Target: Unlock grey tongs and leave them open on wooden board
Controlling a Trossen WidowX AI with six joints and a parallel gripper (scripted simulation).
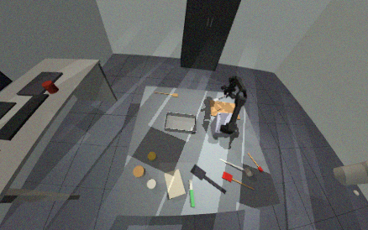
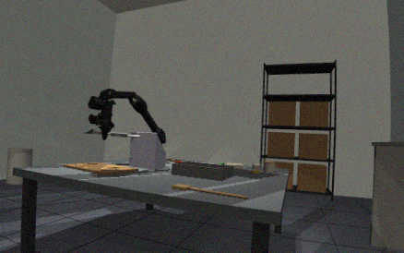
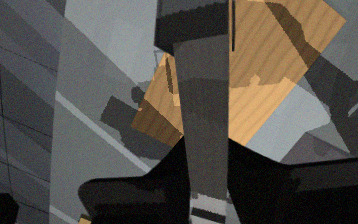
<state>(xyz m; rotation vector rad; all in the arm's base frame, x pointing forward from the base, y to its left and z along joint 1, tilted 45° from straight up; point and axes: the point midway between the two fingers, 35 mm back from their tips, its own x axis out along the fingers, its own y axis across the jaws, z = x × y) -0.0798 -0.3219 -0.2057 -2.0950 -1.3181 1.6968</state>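
Right now my gripper tip is 16 cm above the wooden board, 5 cm past it and 4 cm to the right of it. The rest, counted from my gripper tip: roasting tin: 48 cm ahead, 29 cm to the left, 14 cm below; red spatula: 81 cm to the left, 16 cm below, 1 cm ahead; yellow lock piece: 3 cm above, 2 cm behind, 1 cm to the right.
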